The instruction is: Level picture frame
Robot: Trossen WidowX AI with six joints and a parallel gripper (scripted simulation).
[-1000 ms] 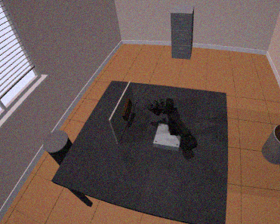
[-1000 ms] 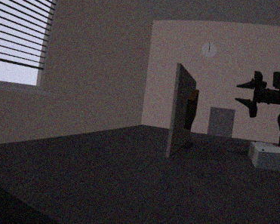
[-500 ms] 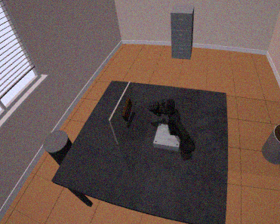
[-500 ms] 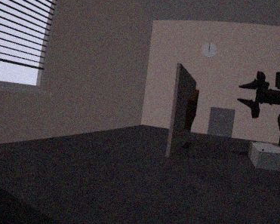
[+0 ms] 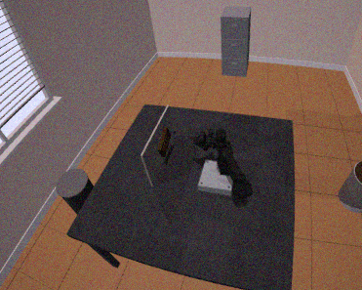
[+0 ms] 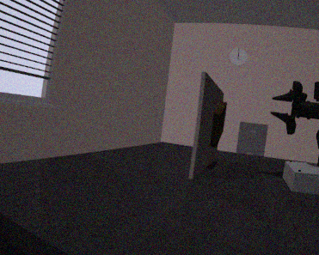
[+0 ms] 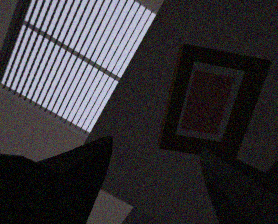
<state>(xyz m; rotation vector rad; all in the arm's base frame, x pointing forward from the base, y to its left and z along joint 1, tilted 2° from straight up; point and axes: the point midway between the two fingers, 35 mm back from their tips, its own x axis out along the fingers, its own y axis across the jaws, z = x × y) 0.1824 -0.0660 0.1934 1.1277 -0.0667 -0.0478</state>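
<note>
My gripper tip is 20 cm short of the picture frame, 4 cm to the left of it and 9 cm above it. Also, from my gripper tip: upright wall panel 21 cm ahead, 2 cm to the right, 10 cm below.
</note>
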